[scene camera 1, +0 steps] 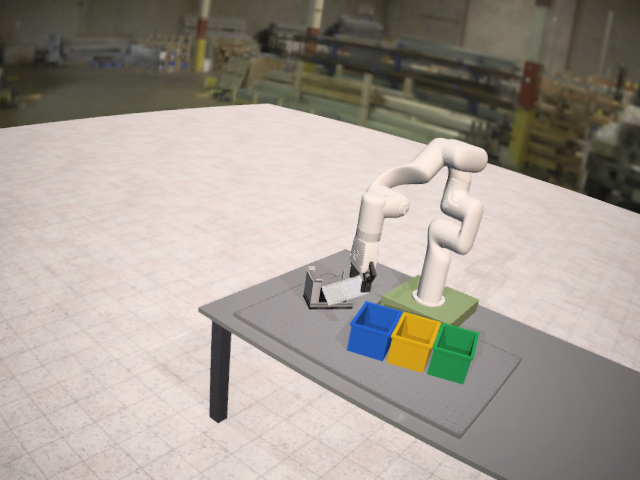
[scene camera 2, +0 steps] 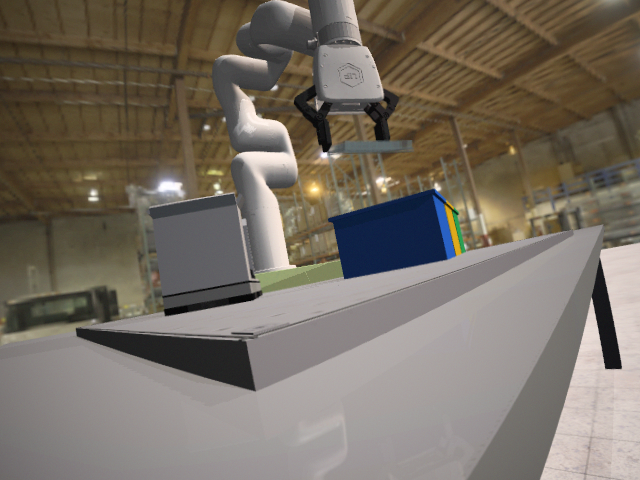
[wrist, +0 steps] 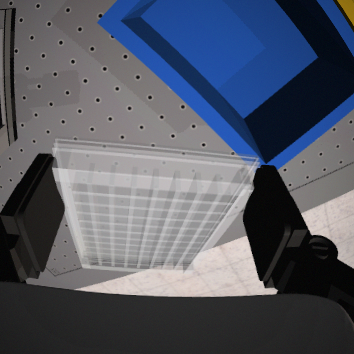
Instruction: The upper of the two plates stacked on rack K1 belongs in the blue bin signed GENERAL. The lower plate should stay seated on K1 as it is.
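Places are measured from the arm's base along level axes (x ahead, y left, z up), in centimetres.
Where they show: gripper, between the fingertips: (scene camera 1: 359, 284) (scene camera 2: 356, 147) (wrist: 154, 187); arm's base, origin of its link: (scene camera 1: 428, 298) (scene camera 2: 271, 273).
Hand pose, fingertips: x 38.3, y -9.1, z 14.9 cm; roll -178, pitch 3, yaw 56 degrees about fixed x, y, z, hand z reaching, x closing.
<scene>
Each offset is from my fingertips to the top centre of the thing. "pt": to the spot under its first point. Level surfaces: height alone.
A clear, gridded plate (scene camera 1: 341, 291) (scene camera 2: 373, 147) (wrist: 145, 215) is held across its width by my gripper (scene camera 1: 360, 279) (scene camera 2: 353, 144) (wrist: 154, 187), shut on it, high above the table. The blue bin @(dx -5.0, dy +20.4, dz -8.9 cm) (scene camera 1: 366, 342) (scene camera 2: 390, 237) (wrist: 185, 90) stands upright; in the wrist view its near corner shows close to my right finger and the plate's far corner. No GENERAL sign can be read. Rack K1 @(dx -12.4, dy -18.7, dz -6.9 cm) (scene camera 1: 309, 290) (scene camera 2: 201, 253) stands on the board, and part of its edge shows at the wrist view's left. The lower plate cannot be made out; K1's inside is largely hidden.
A yellow bin (scene camera 1: 408, 356) and a green bin @(pt dx -0.8, dy +34.9, dz -13.7 cm) (scene camera 1: 448, 365) stand in a row beside the blue one. The arm's green base block (scene camera 1: 465, 310) stands behind them. The perforated board @(dz -18.9 cm) (scene camera 1: 289, 328) lies on the grey table @(dz -20.2 cm) (scene camera 1: 568, 392).
</scene>
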